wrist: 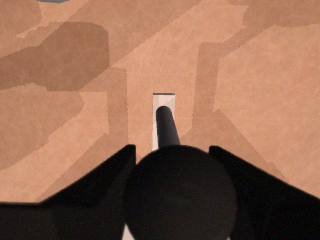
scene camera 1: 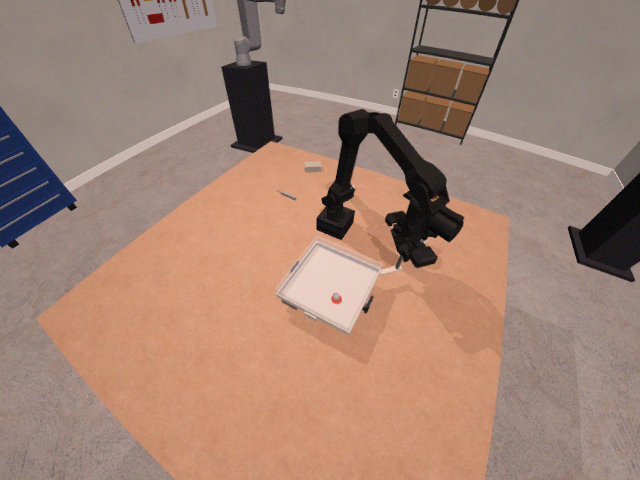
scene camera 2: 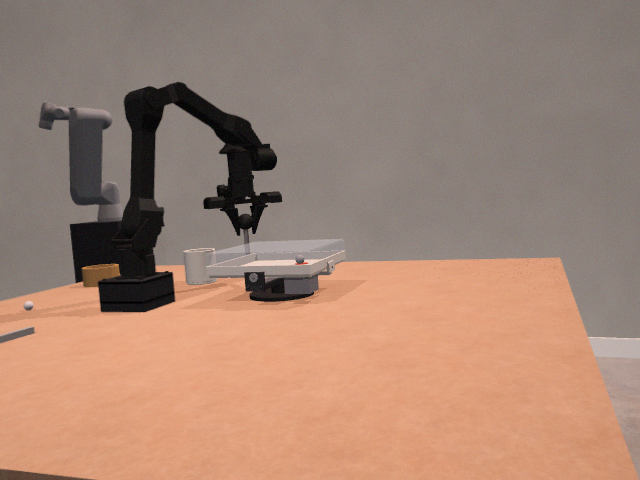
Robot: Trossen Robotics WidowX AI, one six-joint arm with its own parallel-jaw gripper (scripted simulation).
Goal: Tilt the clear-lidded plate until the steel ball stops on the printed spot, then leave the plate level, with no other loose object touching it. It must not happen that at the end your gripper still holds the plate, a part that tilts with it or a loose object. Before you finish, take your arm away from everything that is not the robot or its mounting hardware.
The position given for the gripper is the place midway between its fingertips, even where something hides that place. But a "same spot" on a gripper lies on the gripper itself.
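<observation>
Scene camera 1 and scene camera 2 show the gripper, and it is visible in the wrist view [172,153] as well. On the gripper, [scene camera 2: 229,208] and [scene camera 1: 394,231] are the same spot.
</observation>
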